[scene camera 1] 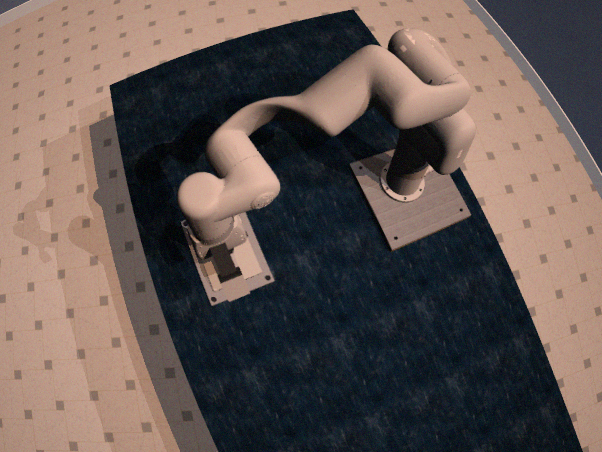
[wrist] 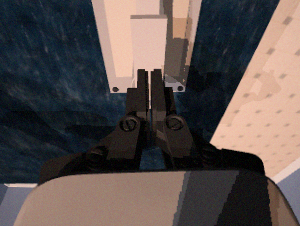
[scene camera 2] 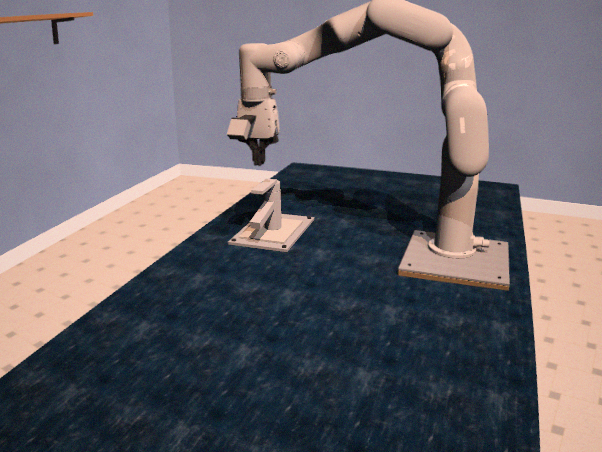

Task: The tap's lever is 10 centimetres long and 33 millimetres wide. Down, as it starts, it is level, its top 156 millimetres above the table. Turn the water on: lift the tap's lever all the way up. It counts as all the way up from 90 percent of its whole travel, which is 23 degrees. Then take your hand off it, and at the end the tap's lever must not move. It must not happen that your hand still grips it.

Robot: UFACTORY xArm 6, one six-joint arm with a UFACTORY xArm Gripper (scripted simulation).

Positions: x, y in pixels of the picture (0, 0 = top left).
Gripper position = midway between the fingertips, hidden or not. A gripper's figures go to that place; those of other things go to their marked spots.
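So you can picture it, a pale lever (wrist: 148, 32) is 190 mm from the lens, while my gripper (wrist: 149, 85) is 140 mm from the lens.
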